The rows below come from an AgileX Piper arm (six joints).
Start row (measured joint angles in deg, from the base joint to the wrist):
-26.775 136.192 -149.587 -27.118 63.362 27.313
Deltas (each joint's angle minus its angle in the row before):
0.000 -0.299 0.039 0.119 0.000 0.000
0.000 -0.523 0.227 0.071 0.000 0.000
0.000 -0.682 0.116 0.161 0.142 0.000
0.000 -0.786 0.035 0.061 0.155 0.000
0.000 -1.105 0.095 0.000 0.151 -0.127
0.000 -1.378 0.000 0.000 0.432 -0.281
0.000 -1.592 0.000 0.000 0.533 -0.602
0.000 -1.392 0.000 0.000 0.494 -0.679
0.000 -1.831 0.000 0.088 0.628 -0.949
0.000 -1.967 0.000 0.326 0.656 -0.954
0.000 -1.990 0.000 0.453 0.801 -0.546
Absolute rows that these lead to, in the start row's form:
-26.775 135.893 -149.548 -26.999 63.362 27.313
-26.775 135.370 -149.321 -26.928 63.362 27.313
-26.775 134.688 -149.205 -26.767 63.504 27.313
-26.775 133.902 -149.170 -26.706 63.659 27.313
-26.775 132.797 -149.075 -26.706 63.810 27.186
-26.775 131.419 -149.075 -26.706 64.242 26.905
-26.775 129.827 -149.075 -26.706 64.775 26.303
-26.775 128.435 -149.075 -26.706 65.269 25.624
-26.775 126.604 -149.075 -26.618 65.897 24.675
-26.775 124.637 -149.075 -26.292 66.553 23.721
-26.775 122.647 -149.075 -25.839 67.354 23.175

